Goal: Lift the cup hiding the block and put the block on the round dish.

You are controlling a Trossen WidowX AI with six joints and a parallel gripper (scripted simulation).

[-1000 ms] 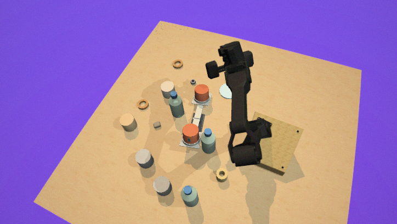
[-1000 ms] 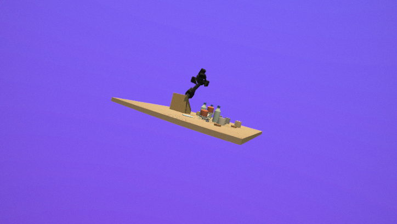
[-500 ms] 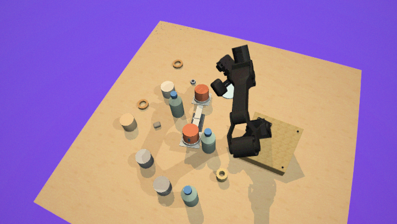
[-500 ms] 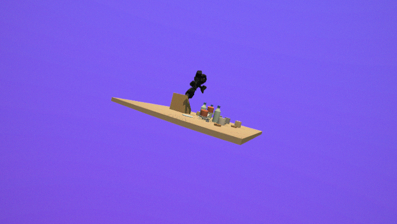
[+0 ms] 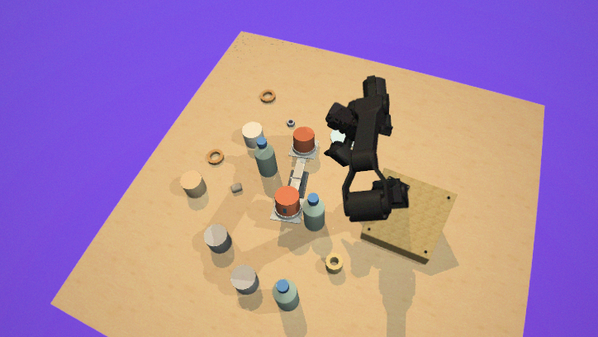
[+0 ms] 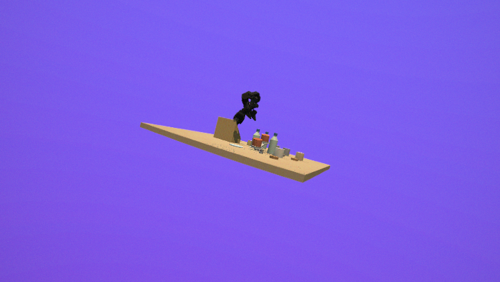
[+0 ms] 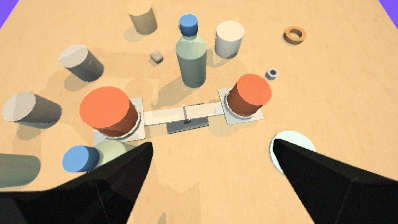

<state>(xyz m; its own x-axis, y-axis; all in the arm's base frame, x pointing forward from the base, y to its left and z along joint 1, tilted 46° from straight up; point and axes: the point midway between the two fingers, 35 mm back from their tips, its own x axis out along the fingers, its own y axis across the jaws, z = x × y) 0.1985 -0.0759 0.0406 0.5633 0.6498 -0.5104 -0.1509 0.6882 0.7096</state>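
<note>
My gripper tip is now 170 mm above the orange cup, 140 mm short of it and 90 mm to the left of it. The rest, counted from my gripper tip: pale round dish: 230 mm below, 190 mm to the right, 40 mm ahead; grey block: 190 mm below, 130 mm ahead, 70 mm to the right; balance: 190 mm below, 90 mm ahead, 60 mm to the left.
</note>
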